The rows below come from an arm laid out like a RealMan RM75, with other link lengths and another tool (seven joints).
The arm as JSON. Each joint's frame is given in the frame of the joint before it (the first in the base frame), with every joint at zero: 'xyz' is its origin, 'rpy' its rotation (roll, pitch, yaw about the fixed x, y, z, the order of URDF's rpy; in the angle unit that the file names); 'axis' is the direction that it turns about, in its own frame. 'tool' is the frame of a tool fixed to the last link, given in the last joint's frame.
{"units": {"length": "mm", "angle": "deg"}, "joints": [
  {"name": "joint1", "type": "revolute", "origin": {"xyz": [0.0, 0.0, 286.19], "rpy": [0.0, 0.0, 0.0]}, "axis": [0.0, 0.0, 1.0]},
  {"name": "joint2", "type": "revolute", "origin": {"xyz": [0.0, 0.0, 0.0], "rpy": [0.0, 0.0, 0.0]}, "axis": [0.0, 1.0, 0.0]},
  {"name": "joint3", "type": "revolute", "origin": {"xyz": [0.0, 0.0, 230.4], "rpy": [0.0, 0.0, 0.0]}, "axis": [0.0, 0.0, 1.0]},
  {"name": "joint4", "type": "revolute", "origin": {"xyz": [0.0, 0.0, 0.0], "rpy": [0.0, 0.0, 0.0]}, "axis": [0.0, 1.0, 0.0]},
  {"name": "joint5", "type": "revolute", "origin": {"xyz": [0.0, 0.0, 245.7], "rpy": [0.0, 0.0, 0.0]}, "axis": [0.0, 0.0, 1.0]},
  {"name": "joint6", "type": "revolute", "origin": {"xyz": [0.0, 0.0, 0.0], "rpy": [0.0, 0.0, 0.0]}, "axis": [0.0, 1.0, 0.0]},
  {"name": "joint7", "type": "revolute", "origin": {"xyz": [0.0, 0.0, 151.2], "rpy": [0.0, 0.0, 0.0]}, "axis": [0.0, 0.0, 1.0]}
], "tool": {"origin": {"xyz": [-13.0, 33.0, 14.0], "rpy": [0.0, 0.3, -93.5]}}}
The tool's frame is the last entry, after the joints.
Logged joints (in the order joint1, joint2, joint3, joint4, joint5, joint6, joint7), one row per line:
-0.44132, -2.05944, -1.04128, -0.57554, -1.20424, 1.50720, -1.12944
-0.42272, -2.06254, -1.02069, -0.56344, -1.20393, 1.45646, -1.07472
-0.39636, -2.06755, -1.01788, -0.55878, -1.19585, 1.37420, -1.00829
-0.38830, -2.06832, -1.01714, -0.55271, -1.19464, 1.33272, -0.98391
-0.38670, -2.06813, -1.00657, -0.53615, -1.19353, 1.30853, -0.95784
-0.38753, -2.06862, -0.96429, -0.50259, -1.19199, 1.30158, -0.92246
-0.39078, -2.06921, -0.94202, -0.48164, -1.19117, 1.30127, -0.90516
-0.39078, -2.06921, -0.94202, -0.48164, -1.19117, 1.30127, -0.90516
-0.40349, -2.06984, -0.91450, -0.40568, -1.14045, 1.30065, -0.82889
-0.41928, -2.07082, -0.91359, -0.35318, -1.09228, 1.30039, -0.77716
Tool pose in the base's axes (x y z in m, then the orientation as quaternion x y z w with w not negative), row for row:
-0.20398, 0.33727, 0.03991, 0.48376, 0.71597, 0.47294, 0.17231
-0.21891, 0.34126, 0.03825, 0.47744, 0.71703, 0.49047, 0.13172
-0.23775, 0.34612, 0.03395, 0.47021, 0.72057, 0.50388, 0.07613
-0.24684, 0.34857, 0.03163, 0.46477, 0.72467, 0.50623, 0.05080
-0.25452, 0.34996, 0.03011, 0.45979, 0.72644, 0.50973, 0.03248
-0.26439, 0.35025, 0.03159, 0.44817, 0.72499, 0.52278, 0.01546
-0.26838, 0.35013, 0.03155, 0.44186, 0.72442, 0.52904, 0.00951
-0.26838, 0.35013, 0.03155, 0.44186, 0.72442, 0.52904, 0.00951
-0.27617, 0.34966, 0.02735, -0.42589, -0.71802, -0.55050, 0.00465
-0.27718, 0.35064, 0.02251, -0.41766, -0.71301, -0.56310, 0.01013
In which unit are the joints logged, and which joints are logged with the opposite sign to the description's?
The joints are logged in radians. Opposite sign: joint3, joint4, joint5.
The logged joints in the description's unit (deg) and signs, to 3 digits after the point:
-25.286, -117.997, 59.661, 32.976, 68.998, 86.356, -64.712
-24.220, -118.175, 58.481, 32.283, 68.980, 83.449, -61.577
-22.710, -118.462, 58.320, 32.016, 68.517, 78.736, -57.771
-22.248, -118.506, 58.278, 31.668, 68.448, 76.359, -56.374
-22.156, -118.495, 57.672, 30.719, 68.384, 74.973, -54.880
-22.204, -118.523, 55.250, 28.796, 68.296, 74.575, -52.853
-22.390, -118.557, 53.974, 27.596, 68.249, 74.557, -51.862
-22.390, -118.557, 53.974, 27.596, 68.249, 74.557, -51.862
-23.118, -118.593, 52.397, 23.244, 65.343, 74.522, -47.492
-24.023, -118.649, 52.345, 20.236, 62.583, 74.507, -44.528

